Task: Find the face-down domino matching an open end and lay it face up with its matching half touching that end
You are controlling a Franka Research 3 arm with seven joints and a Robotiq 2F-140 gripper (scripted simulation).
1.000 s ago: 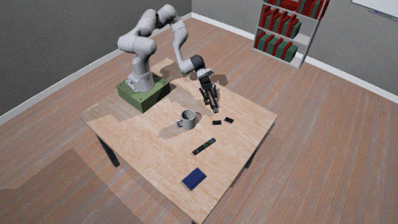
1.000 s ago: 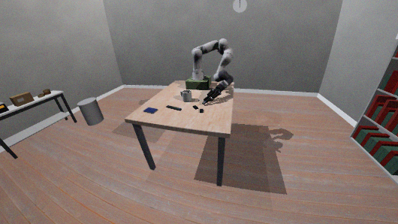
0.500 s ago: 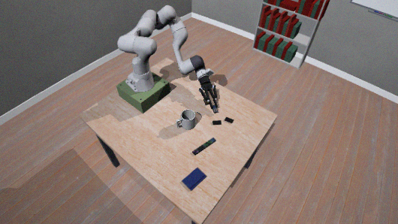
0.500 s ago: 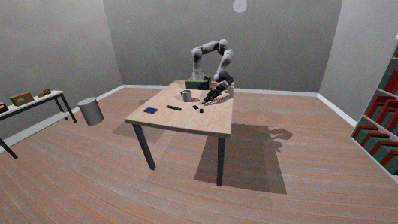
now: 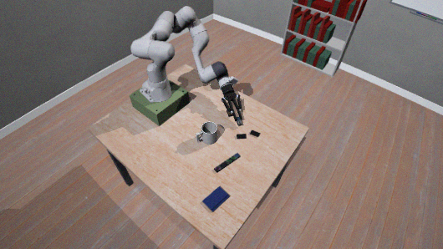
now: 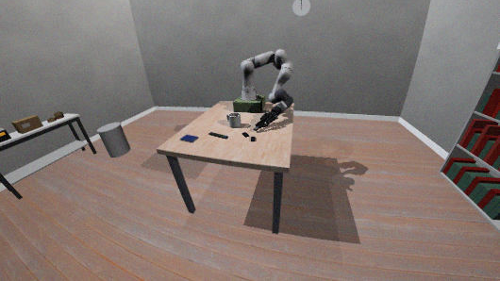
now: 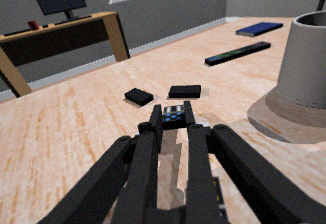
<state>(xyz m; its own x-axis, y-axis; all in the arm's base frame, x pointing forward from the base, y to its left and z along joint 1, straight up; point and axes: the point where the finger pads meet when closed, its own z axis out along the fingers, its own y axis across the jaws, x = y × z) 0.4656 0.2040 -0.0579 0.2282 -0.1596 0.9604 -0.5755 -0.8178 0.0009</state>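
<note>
Now: the black domino 30 mm ahead of my hand, 20 mm to the right of it and 20 mm below it. From my hand the other things lie so: blue book 220 mm ahead, 500 mm to the right, 40 mm below; grey mug 50 mm behind, 230 mm to the right.
</note>
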